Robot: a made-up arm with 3 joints.
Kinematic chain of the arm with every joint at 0, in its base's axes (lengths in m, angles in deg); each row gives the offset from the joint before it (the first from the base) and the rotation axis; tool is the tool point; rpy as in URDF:
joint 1: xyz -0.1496 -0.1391 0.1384 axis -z
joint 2: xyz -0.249 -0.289 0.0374 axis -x
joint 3: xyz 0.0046 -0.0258 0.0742 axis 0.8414 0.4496 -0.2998
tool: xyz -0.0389 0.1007 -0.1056 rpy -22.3 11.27 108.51
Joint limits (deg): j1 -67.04..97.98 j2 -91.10..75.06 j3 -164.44..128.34
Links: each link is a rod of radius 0.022 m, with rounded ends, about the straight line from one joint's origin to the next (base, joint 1, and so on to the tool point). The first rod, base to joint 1, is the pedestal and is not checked.
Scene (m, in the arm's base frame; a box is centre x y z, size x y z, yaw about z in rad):
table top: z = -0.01
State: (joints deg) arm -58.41 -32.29 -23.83
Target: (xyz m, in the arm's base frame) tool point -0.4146 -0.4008 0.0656
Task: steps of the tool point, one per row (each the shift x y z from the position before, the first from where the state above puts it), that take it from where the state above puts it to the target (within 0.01 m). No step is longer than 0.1 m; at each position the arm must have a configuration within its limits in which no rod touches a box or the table.
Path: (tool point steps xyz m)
1: -0.0709 -0.0051 -0.0210
2: -0.0682 0.0081 -0.0180
3: -0.0642 0.0192 -0.0143
4: -0.0604 0.0288 -0.0104
5: -0.0569 0.0383 -0.0063

